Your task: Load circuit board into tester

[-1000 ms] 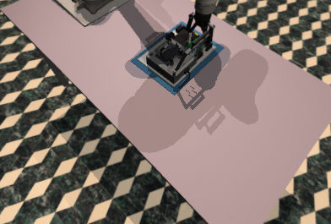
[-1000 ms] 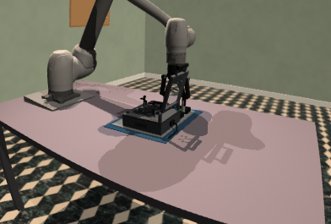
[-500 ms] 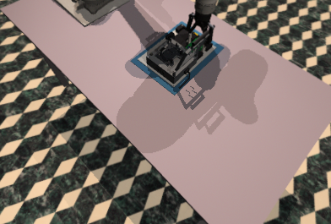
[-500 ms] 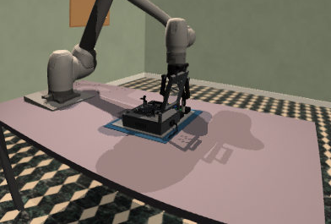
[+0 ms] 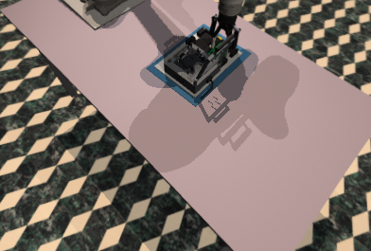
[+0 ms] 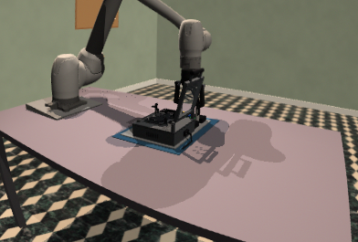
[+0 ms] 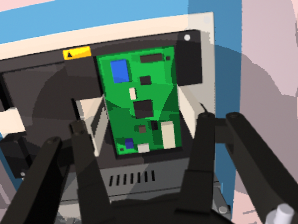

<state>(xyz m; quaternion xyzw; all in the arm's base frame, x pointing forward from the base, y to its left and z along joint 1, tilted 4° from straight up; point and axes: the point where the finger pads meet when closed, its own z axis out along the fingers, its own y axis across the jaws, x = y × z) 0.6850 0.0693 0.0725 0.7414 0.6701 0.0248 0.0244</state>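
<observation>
Now: the green circuit board 20 mm below my hand. Also, from my hand: clear lid: 70 mm ahead, 180 mm to the right, 140 mm above; black tester: 20 mm behind, 130 mm to the right, 70 mm above.
</observation>
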